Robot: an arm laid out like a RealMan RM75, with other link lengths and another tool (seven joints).
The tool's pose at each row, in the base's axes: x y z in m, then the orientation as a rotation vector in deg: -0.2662, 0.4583, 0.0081, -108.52, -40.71, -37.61; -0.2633, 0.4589, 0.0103, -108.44, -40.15, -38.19; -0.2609, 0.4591, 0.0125, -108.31, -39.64, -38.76; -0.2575, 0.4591, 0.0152, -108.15, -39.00, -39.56; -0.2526, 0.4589, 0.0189, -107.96, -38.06, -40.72; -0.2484, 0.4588, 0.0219, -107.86, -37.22, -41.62; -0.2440, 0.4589, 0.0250, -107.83, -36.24, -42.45; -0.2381, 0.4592, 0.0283, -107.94, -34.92, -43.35; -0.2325, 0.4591, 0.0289, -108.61, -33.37, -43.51; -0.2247, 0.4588, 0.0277, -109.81, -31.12, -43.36; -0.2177, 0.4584, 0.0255, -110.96, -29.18, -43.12; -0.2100, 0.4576, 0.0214, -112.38, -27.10, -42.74; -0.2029, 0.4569, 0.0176, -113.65, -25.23, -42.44; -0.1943, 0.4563, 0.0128, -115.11, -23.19, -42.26
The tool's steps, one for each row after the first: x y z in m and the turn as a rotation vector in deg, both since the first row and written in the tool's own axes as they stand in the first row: 0.0036, 0.0005, 0.0001, -0.19, 0.63, 0.12; 0.0069, 0.0009, -0.0002, -0.33, 1.25, 0.21; 0.0111, 0.0017, -0.0008, -0.56, 2.07, 0.28; 0.0170, 0.0031, -0.0017, -0.92, 3.25, 0.39; 0.0220, 0.0043, -0.0024, -1.26, 4.19, 0.55; 0.0272, 0.0056, -0.0029, -1.65, 5.13, 0.84; 0.0336, 0.0077, -0.0031, -2.22, 6.21, 1.35; 0.0378, 0.0114, -0.0026, -2.98, 6.73, 2.40; 0.0423, 0.0178, -0.0014, -4.15, 7.18, 4.11; 0.0454, 0.0243, 0.0000, -5.23, 7.44, 5.62; 0.0477, 0.0326, 0.0019, -6.52, 7.56, 7.30; 0.0497, 0.0402, 0.0037, -7.72, 7.68, 8.78; 0.0521, 0.0494, 0.0062, -9.17, 7.86, 10.31
